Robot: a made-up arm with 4 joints.
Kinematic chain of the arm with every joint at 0, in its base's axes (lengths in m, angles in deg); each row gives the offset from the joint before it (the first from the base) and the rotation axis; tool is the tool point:
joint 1: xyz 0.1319 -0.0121 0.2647 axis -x
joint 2: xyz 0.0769 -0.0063 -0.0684 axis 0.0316 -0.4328 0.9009
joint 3: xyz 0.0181 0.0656 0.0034 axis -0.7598 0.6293 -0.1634
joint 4: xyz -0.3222 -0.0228 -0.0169 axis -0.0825 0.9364 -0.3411
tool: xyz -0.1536 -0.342 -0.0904
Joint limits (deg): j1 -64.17..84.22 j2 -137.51..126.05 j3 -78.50..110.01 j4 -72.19..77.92
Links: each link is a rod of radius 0.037 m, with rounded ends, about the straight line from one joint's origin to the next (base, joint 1, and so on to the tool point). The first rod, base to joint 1, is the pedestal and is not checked.
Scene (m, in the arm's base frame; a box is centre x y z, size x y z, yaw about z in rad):
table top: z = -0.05
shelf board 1: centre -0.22 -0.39 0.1 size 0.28 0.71 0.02 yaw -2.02
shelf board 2: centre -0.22 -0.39 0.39 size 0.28 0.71 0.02 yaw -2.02
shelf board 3: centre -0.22 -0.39 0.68 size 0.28 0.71 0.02 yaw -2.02
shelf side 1: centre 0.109 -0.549 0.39 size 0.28 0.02 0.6 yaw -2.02
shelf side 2: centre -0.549 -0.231 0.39 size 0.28 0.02 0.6 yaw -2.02
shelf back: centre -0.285 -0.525 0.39 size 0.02 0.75 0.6 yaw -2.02
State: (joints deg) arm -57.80 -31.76 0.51 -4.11
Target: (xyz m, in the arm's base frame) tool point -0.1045 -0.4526 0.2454
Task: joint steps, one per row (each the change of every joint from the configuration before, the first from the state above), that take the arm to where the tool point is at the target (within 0.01 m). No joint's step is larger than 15 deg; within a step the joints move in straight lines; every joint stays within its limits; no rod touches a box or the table.
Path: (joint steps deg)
1: 10.76 11.46 9.23 5.96
2: 10.76 11.47 9.24 5.96
3: 10.76 11.46 9.23 5.96
4: 11.66 12.44 0.41 -12.28
5: 11.66 12.44 0.41 -12.28

